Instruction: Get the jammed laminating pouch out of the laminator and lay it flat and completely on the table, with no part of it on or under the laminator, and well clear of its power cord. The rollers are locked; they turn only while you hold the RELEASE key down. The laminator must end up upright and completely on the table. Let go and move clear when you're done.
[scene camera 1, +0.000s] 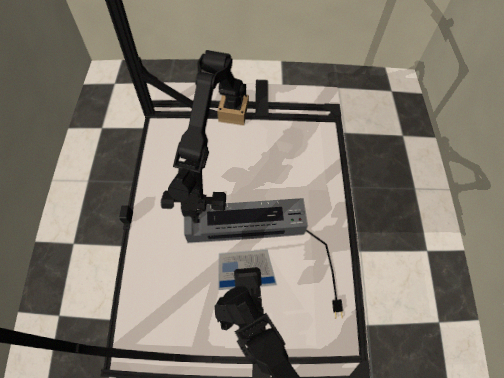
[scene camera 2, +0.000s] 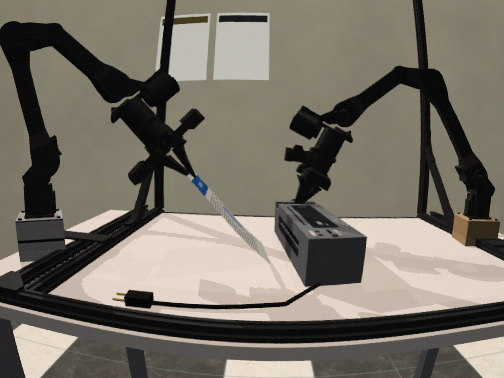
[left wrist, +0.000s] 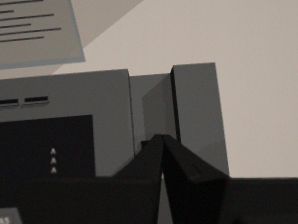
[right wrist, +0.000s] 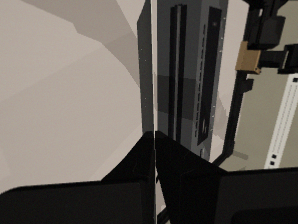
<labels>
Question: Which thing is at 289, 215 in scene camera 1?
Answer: A grey laminator.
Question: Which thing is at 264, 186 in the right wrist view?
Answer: My right gripper.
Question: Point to my left gripper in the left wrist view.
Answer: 161, 141
</labels>
